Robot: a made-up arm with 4 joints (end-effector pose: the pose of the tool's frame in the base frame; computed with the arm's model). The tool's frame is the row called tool.
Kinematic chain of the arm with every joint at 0, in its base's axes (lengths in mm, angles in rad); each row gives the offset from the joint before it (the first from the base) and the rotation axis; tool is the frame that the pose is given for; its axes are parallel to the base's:
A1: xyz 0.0 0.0 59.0 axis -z
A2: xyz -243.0 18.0 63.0 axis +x
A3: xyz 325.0 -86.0 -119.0 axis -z
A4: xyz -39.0 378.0 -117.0 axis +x
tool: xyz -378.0 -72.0 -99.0
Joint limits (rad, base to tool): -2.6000..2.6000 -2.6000..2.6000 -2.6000..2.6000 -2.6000..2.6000
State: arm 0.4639 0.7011 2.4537 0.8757
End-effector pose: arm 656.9 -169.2 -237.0 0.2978 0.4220 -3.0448
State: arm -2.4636 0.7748 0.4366 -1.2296
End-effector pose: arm -101.3 -421.9 206.6 -0.5039 0.3003 2.1418
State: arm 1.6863 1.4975 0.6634 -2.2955
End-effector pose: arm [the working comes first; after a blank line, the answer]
Working (the frame after each row of the table, in the pose's form):
after A1: 0.0 0.0 59.0 0.0000 0.0000 -1.6863
after A2: 45.9 239.3 122.0 1.4975 0.0000 -1.6863
after A3: 120.1 -96.5 27.5 1.4779 0.6613 -1.7435
after A4: 236.1 -313.3 339.9 -0.8176 0.6613 -1.7435

169.3 10.6 560.1 -0.8176 0.6613 -1.7435
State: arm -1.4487 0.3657 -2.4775 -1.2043
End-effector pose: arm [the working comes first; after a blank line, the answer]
Working (the frame after each row of the table, in the pose's form):
after A1: 0.0 0.0 59.0 0.0000 0.0000 1.4487
after A2: -47.5 -239.0 122.0 0.3657 0.0000 1.4487
after A3: 29.6 79.0 -19.9 -0.2929 -0.2222 -2.3241
after A4: 261.6 -153.3 -244.2 -1.4972 -0.2222 -2.3241

447.7 197.2 -264.6 -1.4972 -0.2222 -2.3241
